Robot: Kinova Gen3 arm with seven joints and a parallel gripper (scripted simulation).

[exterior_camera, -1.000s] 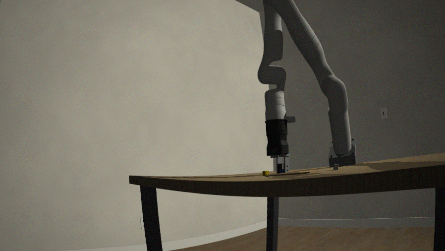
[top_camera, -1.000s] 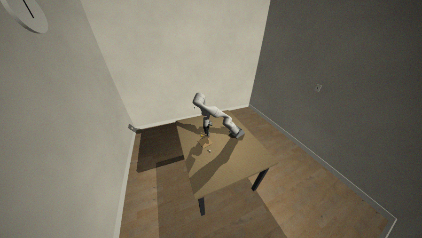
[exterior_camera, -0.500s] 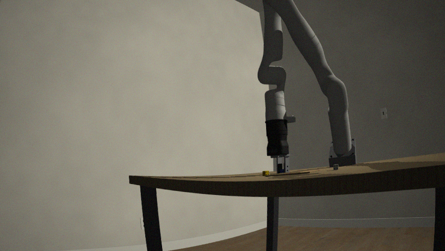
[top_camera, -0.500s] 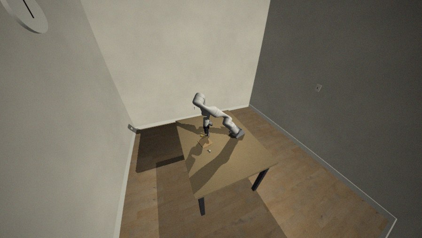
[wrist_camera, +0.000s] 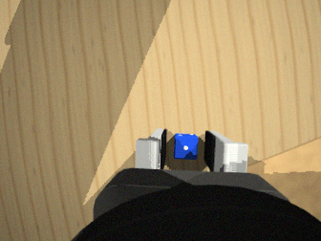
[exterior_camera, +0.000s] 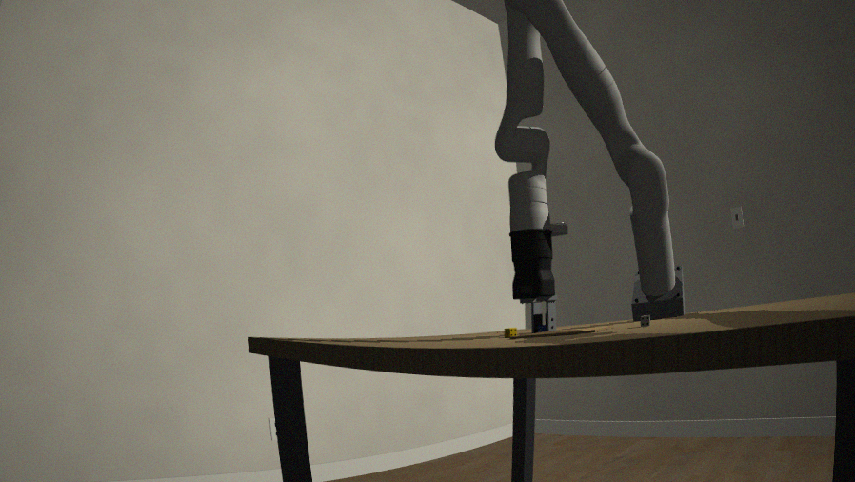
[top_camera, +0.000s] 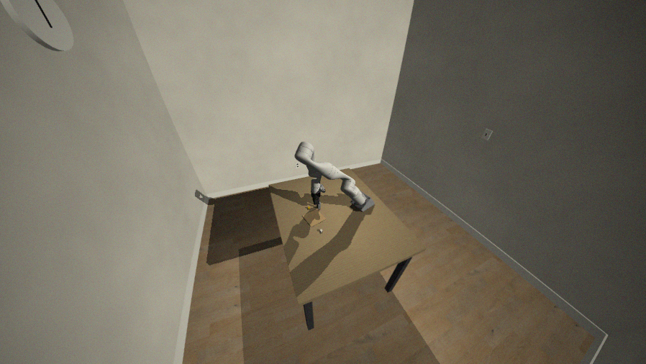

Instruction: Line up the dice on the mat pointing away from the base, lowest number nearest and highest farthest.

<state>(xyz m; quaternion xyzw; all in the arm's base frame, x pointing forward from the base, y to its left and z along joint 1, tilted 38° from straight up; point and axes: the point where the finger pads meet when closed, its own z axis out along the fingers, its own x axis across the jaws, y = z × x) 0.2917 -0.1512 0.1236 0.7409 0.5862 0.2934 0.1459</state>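
Right now my hand is 1 cm above the blue die. Round my hand: white die 8 cm ahead, 25 cm to the left, 1 cm below; tan mat 8 cm ahead, 10 cm to the left, 2 cm below; yellow die 9 cm ahead, 1 cm to the right, 1 cm below.
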